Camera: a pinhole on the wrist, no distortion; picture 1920 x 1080 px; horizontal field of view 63.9 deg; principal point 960.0 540.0 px. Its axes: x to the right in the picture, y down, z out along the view. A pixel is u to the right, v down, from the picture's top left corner.
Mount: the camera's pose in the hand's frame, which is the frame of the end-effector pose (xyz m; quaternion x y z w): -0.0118 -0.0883 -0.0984 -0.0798 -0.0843 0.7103 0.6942
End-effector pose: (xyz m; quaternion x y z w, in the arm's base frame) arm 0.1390 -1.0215 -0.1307 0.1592 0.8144 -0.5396 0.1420
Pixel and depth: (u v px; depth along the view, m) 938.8 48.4 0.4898
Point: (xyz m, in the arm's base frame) 0.0989 -1.4366 -0.2181
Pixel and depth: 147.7 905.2 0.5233
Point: 0.2325 -1.5363 0.1349
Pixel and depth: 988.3 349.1 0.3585
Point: 0.1665 -1.2987 -0.1384
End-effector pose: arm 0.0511 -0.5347 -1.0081 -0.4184 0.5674 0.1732 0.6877
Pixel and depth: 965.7 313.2 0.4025
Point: 0.2958 -0.3392 -0.9291
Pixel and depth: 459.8 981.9 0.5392
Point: 0.4090 -0.3271 -0.6414
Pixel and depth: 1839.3 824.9 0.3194
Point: 0.0701 -0.2929 -0.9048
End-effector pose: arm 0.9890 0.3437 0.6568 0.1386 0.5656 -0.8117 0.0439
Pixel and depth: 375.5 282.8 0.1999
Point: 0.9558 0.3042 0.8463
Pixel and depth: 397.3 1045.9 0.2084
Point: 1.0546 0.3107 0.8715
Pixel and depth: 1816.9 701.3 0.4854
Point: 1.1374 -0.0724 0.6631
